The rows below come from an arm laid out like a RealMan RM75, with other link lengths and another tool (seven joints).
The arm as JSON. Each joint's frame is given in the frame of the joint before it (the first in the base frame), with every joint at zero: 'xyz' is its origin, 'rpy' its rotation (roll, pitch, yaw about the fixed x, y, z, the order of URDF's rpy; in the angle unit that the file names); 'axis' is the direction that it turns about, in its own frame. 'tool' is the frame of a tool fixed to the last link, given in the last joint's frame.
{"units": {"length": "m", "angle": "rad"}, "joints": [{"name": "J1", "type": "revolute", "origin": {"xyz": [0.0, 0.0, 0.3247], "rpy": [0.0, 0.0, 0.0]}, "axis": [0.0, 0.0, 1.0]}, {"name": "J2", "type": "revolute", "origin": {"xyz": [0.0, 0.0, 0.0], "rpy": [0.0, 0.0, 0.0]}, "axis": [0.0, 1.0, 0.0]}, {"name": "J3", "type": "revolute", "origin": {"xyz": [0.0, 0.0, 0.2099], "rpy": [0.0, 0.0, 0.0]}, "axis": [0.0, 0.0, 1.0]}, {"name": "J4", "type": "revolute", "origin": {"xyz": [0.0, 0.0, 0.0], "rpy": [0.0, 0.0, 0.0]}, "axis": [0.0, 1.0, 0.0]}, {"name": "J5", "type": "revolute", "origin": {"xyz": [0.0, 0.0, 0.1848], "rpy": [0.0, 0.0, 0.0]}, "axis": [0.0, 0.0, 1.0]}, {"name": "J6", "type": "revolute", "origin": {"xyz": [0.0, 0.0, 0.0], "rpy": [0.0, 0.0, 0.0]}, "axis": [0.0, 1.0, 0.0]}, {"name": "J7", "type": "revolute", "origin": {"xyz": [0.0, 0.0, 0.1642], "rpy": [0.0, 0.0, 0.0]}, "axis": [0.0, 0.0, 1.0]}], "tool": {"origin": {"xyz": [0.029, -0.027, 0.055], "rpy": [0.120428, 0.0, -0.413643]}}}
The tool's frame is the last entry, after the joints.
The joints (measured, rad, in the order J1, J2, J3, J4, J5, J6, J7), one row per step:
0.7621, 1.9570, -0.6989, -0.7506, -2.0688, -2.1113, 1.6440
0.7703, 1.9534, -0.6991, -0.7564, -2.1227, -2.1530, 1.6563
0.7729, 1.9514, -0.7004, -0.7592, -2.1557, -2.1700, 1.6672
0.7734, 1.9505, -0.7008, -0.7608, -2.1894, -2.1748, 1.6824
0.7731, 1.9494, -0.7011, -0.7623, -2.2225, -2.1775, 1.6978
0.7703, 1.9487, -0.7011, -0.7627, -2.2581, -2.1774, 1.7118
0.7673, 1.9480, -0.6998, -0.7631, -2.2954, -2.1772, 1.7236
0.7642, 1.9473, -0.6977, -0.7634, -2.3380, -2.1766, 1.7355
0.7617, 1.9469, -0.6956, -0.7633, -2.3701, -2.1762, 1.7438
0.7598, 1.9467, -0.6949, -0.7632, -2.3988, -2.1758, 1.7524
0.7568, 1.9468, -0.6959, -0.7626, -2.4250, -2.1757, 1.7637
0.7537, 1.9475, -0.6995, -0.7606, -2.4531, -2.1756, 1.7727
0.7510, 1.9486, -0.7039, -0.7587, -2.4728, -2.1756, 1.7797
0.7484, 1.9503, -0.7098, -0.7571, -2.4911, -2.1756, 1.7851
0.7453, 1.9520, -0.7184, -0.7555, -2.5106, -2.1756, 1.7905
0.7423, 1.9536, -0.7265, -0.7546, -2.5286, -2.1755, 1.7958
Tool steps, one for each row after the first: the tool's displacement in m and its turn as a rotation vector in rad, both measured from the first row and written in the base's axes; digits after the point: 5 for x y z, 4 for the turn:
0.00719, -0.00986, 0.00098, -0.0537, -0.0478, 0.0050
0.01267, -0.01473, 0.00143, -0.0816, -0.0803, -0.0017
0.01909, -0.01777, 0.00118, -0.1011, -0.1153, -0.0203
0.02569, -0.02048, 0.00115, -0.1182, -0.1504, -0.0410
0.03338, -0.02335, 0.00098, -0.1336, -0.1870, -0.0653
0.04129, -0.02622, 0.00113, -0.1477, -0.2238, -0.0890
0.05011, -0.02943, 0.00159, -0.1623, -0.2649, -0.1149
0.05667, -0.03198, 0.00210, -0.1731, -0.2951, -0.1344
0.06249, -0.03443, 0.00264, -0.1838, -0.3232, -0.1521
0.06815, -0.03744, 0.00314, -0.1964, -0.3504, -0.1722
0.07416, -0.04114, 0.00342, -0.2118, -0.3798, -0.1902
0.07848, -0.04426, 0.00346, -0.2248, -0.4013, -0.2032
0.08247, -0.04741, 0.00335, -0.2377, -0.4221, -0.2132
0.08696, -0.05101, 0.00336, -0.2525, -0.4460, -0.2229
0.09111, -0.05428, 0.00353, -0.2656, -0.4685, -0.2318

